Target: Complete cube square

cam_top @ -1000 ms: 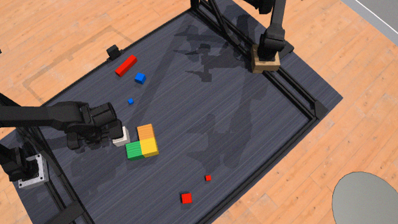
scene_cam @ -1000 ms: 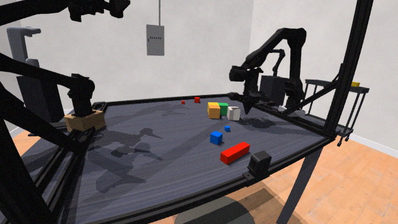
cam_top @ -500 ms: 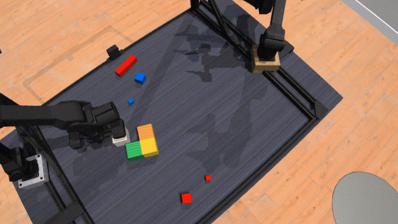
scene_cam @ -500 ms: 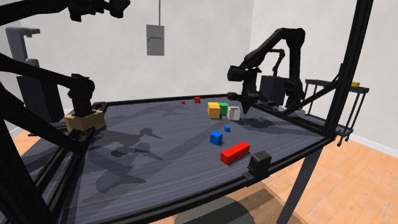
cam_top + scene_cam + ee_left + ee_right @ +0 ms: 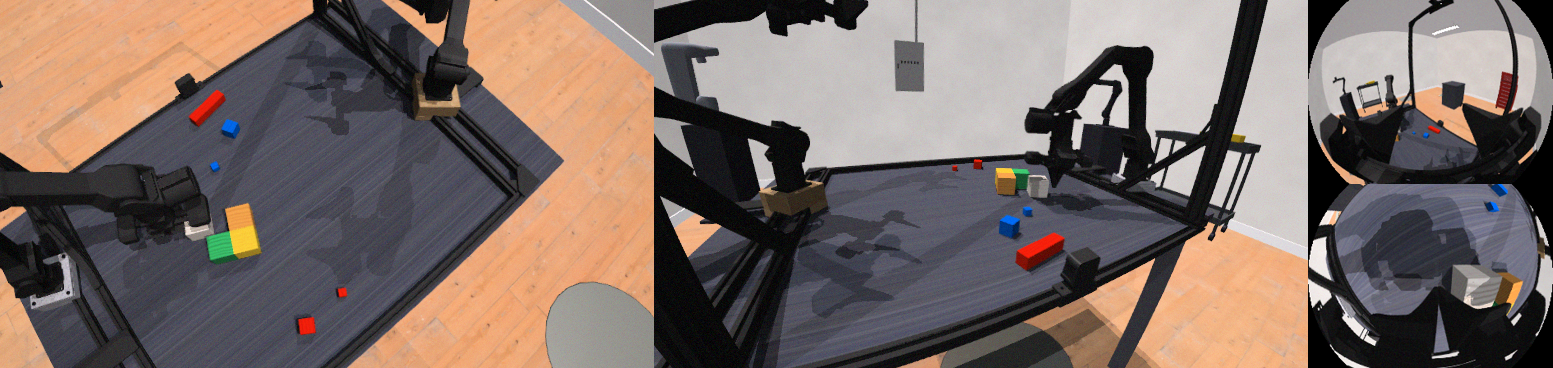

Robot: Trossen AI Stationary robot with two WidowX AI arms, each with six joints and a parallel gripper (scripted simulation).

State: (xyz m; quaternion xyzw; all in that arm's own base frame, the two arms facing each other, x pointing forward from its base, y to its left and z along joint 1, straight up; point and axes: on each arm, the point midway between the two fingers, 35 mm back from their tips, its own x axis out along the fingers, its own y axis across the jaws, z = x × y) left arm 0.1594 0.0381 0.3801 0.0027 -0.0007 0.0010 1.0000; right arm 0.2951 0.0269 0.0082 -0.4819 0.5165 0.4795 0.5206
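Right now the white cube is 1 cm ahead of my right hand, 5 cm to the left of it and 3 cm below it. The rest, counted from my right hand: green cube (8 cm ahead, 8 cm to the left, 3 cm below); orange cube (5 cm ahead, 14 cm to the left, 3 cm below); yellow cube (10 cm ahead, 12 cm to the left, 3 cm below).
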